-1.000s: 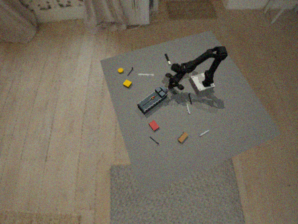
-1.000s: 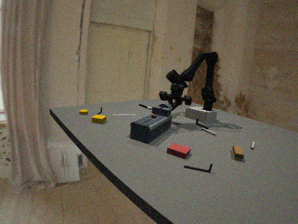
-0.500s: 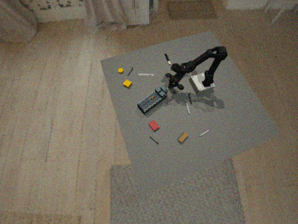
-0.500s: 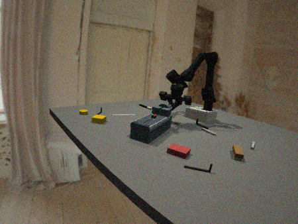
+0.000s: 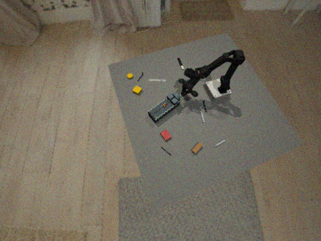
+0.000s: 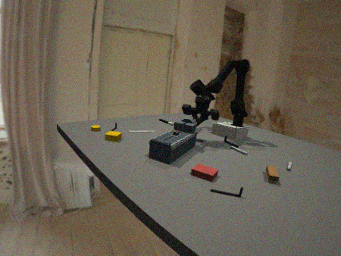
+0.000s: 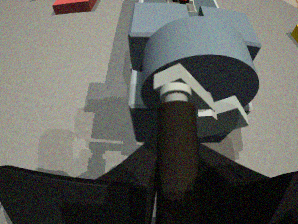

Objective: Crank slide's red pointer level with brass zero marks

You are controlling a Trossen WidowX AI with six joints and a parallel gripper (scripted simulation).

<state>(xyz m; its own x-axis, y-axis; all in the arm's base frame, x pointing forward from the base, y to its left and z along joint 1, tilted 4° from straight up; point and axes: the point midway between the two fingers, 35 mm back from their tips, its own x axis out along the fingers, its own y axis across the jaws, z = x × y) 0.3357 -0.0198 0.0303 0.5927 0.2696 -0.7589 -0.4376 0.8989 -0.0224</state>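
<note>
Right now my gripper tip is 30 mm below the dark handle, 10 mm to the left of it and 10 mm past it. The rest, counted from my gripper tip: red pointer (140 mm ahead, 50 mm to the left, 10 mm below); then yellow block (340 mm ahead, 180 mm to the right, 70 mm below); then red block (270 mm to the left, 190 mm ahead, 80 mm below).
</note>
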